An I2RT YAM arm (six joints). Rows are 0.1 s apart.
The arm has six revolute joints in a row. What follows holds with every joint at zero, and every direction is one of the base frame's.
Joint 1 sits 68.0 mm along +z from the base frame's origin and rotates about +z.
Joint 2 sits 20.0 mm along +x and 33.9 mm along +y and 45.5 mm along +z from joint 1 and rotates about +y.
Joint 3 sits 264.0 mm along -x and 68.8 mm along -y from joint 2 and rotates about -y.
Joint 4 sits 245.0 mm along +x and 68.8 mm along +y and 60.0 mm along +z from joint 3 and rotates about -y.
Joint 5 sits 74.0 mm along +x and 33.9 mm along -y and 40.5 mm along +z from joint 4 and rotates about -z.
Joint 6 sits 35.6 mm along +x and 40.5 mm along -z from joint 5 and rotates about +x.
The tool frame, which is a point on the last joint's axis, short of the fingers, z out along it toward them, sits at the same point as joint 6; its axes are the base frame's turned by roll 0.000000, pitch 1.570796 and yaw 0.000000 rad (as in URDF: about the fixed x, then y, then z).
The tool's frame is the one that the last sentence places.
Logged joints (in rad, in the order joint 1, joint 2, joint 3, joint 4, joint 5, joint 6), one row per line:
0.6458, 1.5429, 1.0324, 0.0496, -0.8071, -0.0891
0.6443, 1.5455, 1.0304, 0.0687, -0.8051, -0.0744
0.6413, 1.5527, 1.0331, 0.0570, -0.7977, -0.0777
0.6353, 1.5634, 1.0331, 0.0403, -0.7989, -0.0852
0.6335, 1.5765, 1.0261, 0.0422, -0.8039, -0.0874
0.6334, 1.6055, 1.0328, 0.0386, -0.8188, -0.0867
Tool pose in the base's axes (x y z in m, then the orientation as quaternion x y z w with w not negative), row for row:
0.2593, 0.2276, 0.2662, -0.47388, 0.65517, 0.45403, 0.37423
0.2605, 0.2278, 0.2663, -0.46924, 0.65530, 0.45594, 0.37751
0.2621, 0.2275, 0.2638, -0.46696, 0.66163, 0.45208, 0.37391
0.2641, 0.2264, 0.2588, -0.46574, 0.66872, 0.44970, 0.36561
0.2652, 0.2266, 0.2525, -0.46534, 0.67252, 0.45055, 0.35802
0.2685, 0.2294, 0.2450, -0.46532, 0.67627, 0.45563, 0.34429
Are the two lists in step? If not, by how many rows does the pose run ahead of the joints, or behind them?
They are in step.
